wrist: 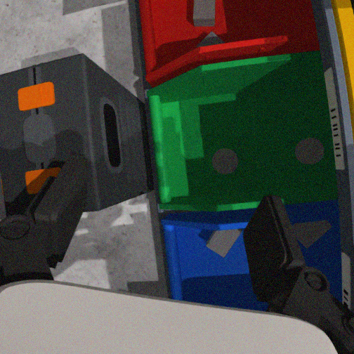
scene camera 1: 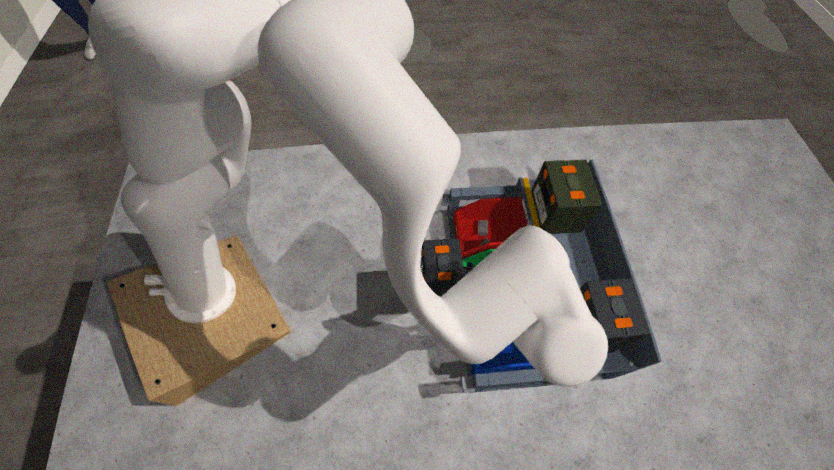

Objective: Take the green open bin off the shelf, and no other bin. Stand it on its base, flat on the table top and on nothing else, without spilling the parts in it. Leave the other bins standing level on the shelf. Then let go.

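Pixels of known places: arm's base at its link origin: [scene camera 1: 201,292].
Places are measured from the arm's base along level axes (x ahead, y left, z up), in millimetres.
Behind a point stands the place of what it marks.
The green open bin [scene camera 1: 478,257] @[x 532, y 1, z 10 mm] [wrist: 260,120] sits on the shelf [scene camera 1: 506,378] @[x 526, y -228, z 42 mm] between a red bin [scene camera 1: 501,213] @[x 609, y 108, z -16 mm] [wrist: 270,20] and a blue bin [scene camera 1: 506,357] @[x 553, y -184, z -34 mm] [wrist: 215,287]. Two round grey parts lie in the green bin. The arm covers most of it in the scene view. My gripper [wrist: 173,196] is open, with nothing between its fingers. In the wrist view the right finger overlaps the blue bin near the green bin's side, and the left finger overlaps a dark case. The gripper is hidden behind the arm in the scene view.
The dark case [scene camera 1: 441,259] @[x 450, y -28, z 88 mm] [wrist: 57,135] with orange latches stands close in front of the green bin. An olive case [scene camera 1: 569,198] @[x 672, y 24, z 154 mm] and another dark case [scene camera 1: 618,309] @[x 668, y -178, z 180 mm] are at the shelf's far side. A yellow strip [scene camera 1: 531,201] @[x 644, y 78, z 69 mm] runs behind the bins. The red and blue bins hold grey parts.
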